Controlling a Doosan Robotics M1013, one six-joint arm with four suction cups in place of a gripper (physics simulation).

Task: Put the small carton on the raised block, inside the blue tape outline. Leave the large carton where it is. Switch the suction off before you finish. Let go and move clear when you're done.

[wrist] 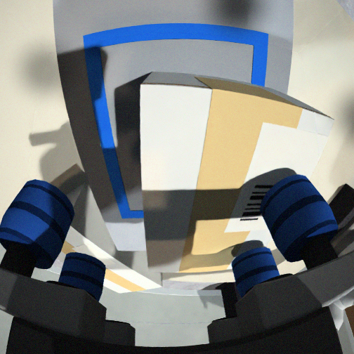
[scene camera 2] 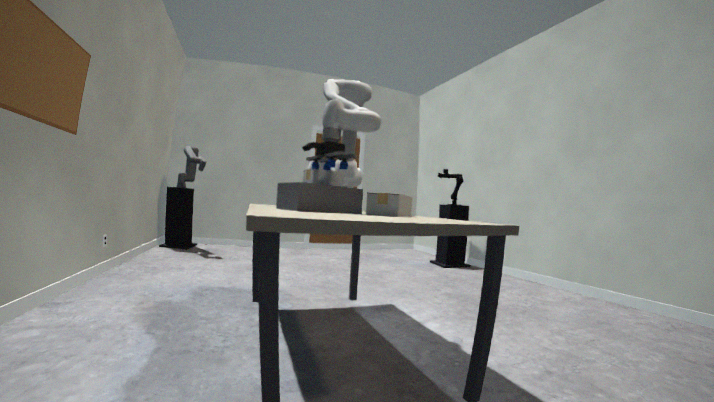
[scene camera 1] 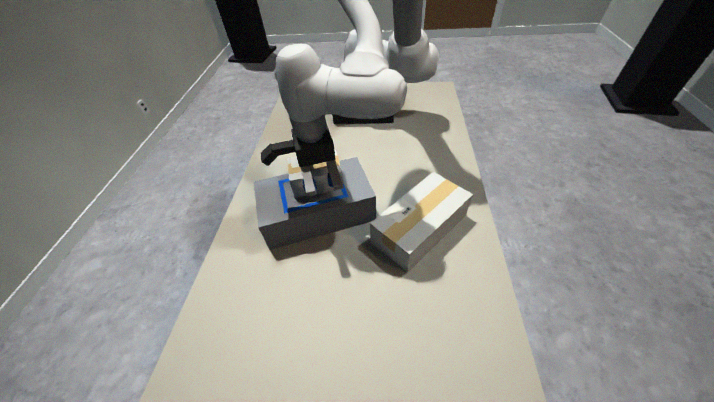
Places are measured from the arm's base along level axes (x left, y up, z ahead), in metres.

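Where they show: hand, tool point: [scene camera 2: 328, 168] [scene camera 1: 318, 169].
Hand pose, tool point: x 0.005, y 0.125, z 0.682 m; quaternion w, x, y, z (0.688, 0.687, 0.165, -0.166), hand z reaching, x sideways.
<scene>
Each offset is from my tool point to the centre of the thing. "pt": to the spot under its first point.
The small carton @(pt dy -0.009, dx -0.072, dz +0.005 m) [scene camera 1: 295, 170] [scene camera 2: 308, 176] [wrist: 175, 140], white with tan tape, sits upright on the grey raised block @(dy -0.145, dx -0.033, dz +0.002 m) [scene camera 1: 361, 186] [scene camera 2: 320, 197] [wrist: 175, 12]. The blue tape outline @(pt dy -0.084, dx -0.113, dz +0.050 m) [scene camera 1: 283, 196] [wrist: 175, 31] shows beyond its far and left sides in the wrist view; the carton hides the right and near parts, so I cannot tell whether it is fully inside. My gripper [scene camera 1: 315, 186] [scene camera 2: 330, 165] [wrist: 167, 222] is low over the carton, its blue cups apparently apart from the carton's top, holding nothing. The large carton @(dy -0.154, dx +0.318, dz +0.012 m) [scene camera 1: 430, 205] [scene camera 2: 390, 204] [wrist: 120, 279] lies flat beside the block.
The table [scene camera 1: 350, 325] [scene camera 2: 380, 227] carries the block and both cartons. The large carton stands close to the block's right side in scene camera 1. Black pedestals [scene camera 2: 180, 215] [scene camera 2: 452, 240] with other arms stand on the floor away from the table.
</scene>
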